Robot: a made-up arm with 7 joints.
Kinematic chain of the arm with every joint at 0, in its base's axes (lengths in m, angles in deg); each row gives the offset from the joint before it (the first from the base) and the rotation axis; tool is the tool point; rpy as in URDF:
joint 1: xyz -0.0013 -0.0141 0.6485 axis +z
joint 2: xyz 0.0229 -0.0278 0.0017 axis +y
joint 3: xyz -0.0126 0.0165 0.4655 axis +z
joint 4: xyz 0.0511 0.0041 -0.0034 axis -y
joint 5: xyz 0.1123 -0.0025 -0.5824 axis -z
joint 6: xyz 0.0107 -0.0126 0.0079 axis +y
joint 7: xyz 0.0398 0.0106 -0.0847 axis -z
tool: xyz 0.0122 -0.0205 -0.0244 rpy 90 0 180
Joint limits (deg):
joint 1: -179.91..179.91
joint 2: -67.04..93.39
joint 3: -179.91..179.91
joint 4: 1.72..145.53
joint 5: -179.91..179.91
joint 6: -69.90..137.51
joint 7: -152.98..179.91
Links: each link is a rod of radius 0.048 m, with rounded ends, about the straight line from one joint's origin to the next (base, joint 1, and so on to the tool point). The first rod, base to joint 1, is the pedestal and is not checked.
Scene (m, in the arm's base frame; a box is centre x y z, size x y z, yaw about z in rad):
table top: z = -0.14
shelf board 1: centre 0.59 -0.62 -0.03 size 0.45 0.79 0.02 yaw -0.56
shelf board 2: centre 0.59 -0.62 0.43 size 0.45 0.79 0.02 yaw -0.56
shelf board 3: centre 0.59 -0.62 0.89 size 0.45 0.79 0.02 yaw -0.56
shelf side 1: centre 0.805 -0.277 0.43 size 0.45 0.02 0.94 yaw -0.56
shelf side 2: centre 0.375 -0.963 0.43 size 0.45 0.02 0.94 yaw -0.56
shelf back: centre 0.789 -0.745 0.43 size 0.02 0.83 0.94 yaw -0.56
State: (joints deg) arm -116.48 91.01 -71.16 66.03 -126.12 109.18 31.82
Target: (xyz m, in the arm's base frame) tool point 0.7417 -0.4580 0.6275
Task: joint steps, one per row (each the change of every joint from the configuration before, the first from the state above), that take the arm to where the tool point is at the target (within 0.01 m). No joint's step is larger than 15 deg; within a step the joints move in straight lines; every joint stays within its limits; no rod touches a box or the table.
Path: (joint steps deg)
1: 14.06 -11.68 9.71 -6.54 -0.52 4.05 1.07
2: 14.07 -11.67 9.70 -6.54 -0.52 4.04 1.06
3: 14.06 -11.68 9.71 -6.54 -0.52 4.05 1.07
4: 14.07 -11.67 9.71 -6.55 -0.51 4.05 1.06
5: 14.06 -11.68 9.70 -6.54 -0.52 4.05 1.07
6: 14.07 -11.67 9.71 -6.54 -0.52 4.04 1.07
7: 14.06 -11.68 9.71 -6.54 -0.52 4.05 1.06
8: -0.69 7.12 -0.80 12.01 -1.20 -3.34 -0.96
9: -0.69 7.11 -0.79 12.01 -1.20 -3.34 -0.97
10: -0.69 7.12 -0.80 12.02 -1.20 -3.34 -0.97
11: -0.68 7.12 -0.79 12.01 -1.20 -3.34 -0.96
12: -0.69 7.11 -0.80 12.01 -1.20 -3.35 -0.97

